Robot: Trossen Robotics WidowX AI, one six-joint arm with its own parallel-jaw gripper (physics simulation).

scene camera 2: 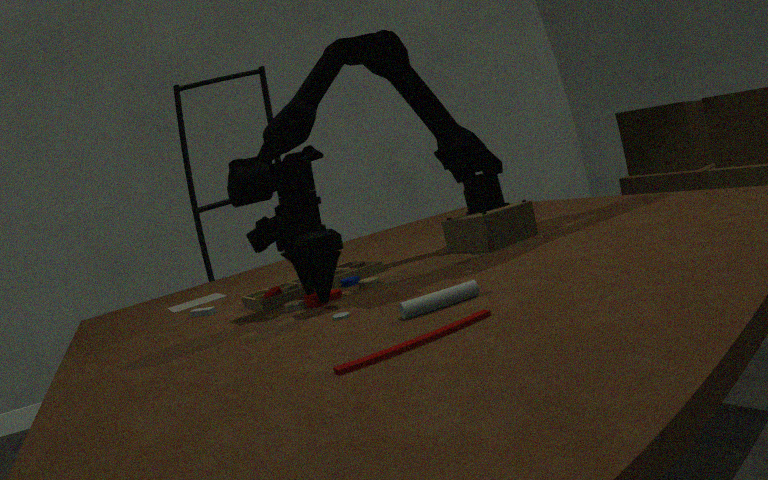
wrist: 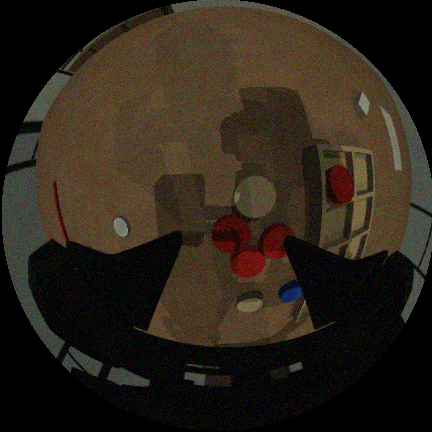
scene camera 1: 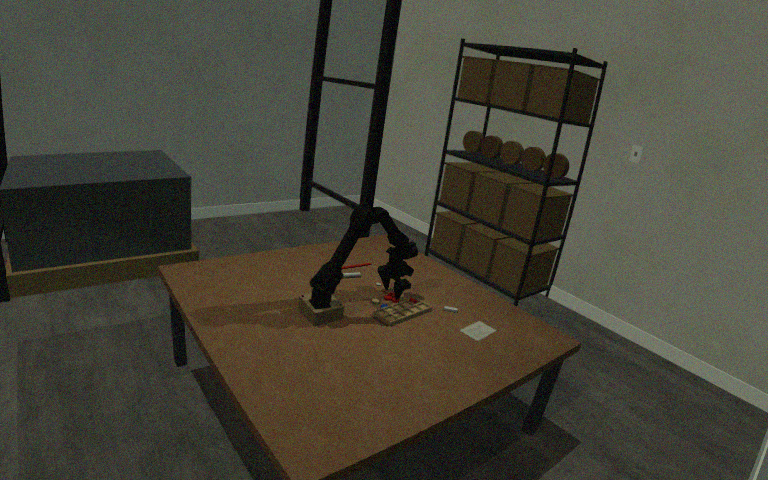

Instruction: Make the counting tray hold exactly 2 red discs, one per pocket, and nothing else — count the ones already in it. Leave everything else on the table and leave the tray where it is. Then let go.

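The wooden counting tray (scene camera 1: pixel 389 322) (wrist: pixel 313 200) lies on the table, on the right in the wrist view. One red disc (wrist: pixel 341 184) (scene camera 2: pixel 272 292) is in its corner pocket. Three red discs lie close together outside the tray: one red disc (wrist: pixel 231 233), a second red disc (wrist: pixel 276 241) near the right fingertip, and a third red disc (wrist: pixel 248 263). My gripper (wrist: pixel 234 238) (scene camera 2: pixel 323 300) is open and empty, low over these discs, its fingers on either side of them. The right finger hides part of the tray in the wrist view.
A blue disc (wrist: pixel 290 291) and a cream disc (wrist: pixel 249 302) lie near the tray. A larger grey-beige disc (wrist: pixel 255 196) lies beyond the red ones. A small white disc (wrist: pixel 121 226), a white cylinder (scene camera 2: pixel 439 299), a red stick (scene camera 2: pixel 412 342), a white block (wrist: pixel 363 104) and a paper sheet (scene camera 1: pixel 478 330) are around.
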